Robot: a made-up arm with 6 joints. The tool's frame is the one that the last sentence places.
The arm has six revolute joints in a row. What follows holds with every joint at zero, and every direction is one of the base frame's. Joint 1 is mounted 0.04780 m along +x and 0.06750 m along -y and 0.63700 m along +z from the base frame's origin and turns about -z. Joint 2 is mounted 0.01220 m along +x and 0.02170 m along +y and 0.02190 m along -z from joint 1 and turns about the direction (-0.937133, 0.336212, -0.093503). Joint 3 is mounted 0.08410 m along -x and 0.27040 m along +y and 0.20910 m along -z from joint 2 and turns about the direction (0.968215, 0.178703, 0.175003). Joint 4 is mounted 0.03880 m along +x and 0.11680 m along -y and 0.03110 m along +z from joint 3 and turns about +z. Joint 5 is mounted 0.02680 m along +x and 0.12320 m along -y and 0.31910 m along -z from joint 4 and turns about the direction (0.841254, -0.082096, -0.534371). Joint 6 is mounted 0.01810 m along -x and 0.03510 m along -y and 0.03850 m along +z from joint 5 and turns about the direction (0.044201, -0.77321, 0.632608). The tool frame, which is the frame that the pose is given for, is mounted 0.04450 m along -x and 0.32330 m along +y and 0.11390 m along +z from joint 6; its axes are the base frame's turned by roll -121.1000, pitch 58.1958 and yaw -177.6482 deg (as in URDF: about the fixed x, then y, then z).
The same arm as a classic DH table. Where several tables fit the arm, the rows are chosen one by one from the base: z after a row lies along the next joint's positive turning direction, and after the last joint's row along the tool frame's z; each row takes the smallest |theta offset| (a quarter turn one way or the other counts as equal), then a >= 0, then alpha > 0; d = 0 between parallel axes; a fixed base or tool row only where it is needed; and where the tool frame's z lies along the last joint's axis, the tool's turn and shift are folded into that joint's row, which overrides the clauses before.
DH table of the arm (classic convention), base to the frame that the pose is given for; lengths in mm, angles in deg. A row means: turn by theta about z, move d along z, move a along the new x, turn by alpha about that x. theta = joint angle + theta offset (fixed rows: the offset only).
base (fixed): d 0; theta_offset -54.7; a 82.7; alpha 180
joint 1: d -614.7; theta_offset 55.04; a -24.5; alpha -84.63
joint 2: d 503.7; theta_offset 79.18; a -231.3; alpha -149.73
joint 3: d 386.2; theta_offset 83.33; a 121.9; alpha 79.92
joint 4: d -266.6; theta_offset -16.03; a 120; alpha -122.3
joint 5: d 23.6; theta_offset 51.98; a 3.1; alpha 103.73
joint 6: d 19.4; theta_offset -29.97; a -121.3; alpha -60.24
tool (fixed): d -309.9; theta_offset 38.82; a 0; alpha 0

